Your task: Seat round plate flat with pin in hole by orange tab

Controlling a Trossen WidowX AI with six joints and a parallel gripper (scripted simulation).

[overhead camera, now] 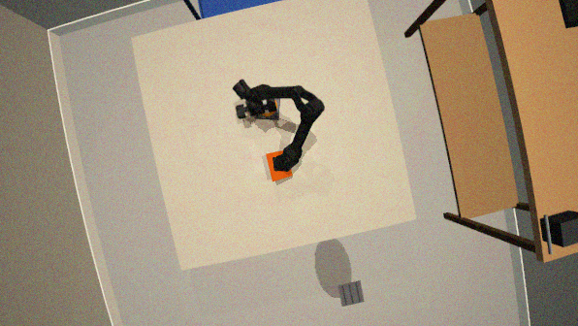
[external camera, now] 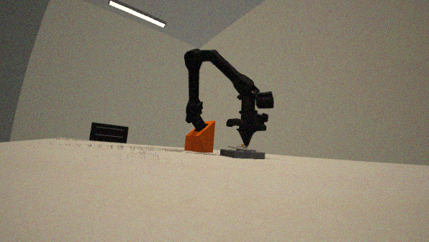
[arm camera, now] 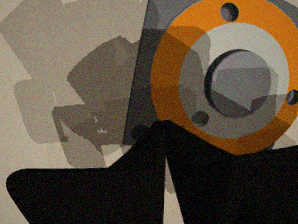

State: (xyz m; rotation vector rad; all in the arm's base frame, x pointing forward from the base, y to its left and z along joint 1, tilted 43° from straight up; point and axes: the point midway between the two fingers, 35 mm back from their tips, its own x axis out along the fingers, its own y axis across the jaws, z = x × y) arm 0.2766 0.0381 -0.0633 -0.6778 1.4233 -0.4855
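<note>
Right now my gripper tip is 2 cm short of the base, 5 cm to the left of it and 2 cm above it.
</note>
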